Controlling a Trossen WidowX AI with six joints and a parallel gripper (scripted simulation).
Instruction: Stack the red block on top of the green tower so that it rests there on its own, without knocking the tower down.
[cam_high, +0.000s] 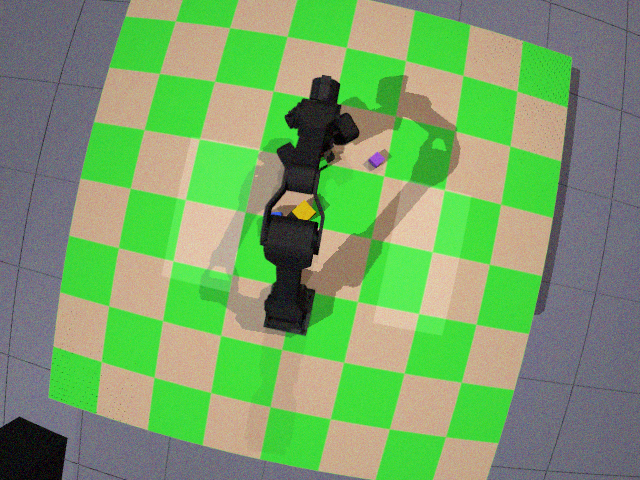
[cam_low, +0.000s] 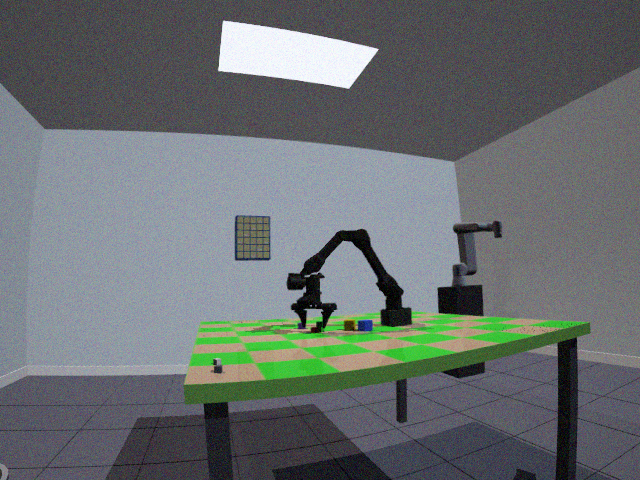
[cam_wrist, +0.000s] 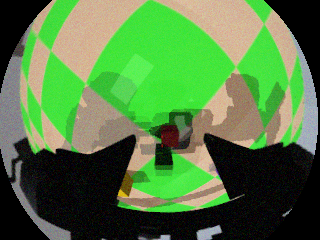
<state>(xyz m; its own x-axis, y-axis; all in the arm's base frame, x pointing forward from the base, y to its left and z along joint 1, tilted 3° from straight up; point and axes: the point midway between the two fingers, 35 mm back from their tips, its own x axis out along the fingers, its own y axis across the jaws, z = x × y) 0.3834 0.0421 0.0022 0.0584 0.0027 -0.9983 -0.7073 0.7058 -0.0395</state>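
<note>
The red block is 1 cm below my gripper tip. Round my gripper tip: blue block (20 cm behind, 6 cm to the left); yellow block (16 cm behind, 1 cm to the right); purple block (15 cm to the right, 2 cm ahead, 1 cm below).
</note>
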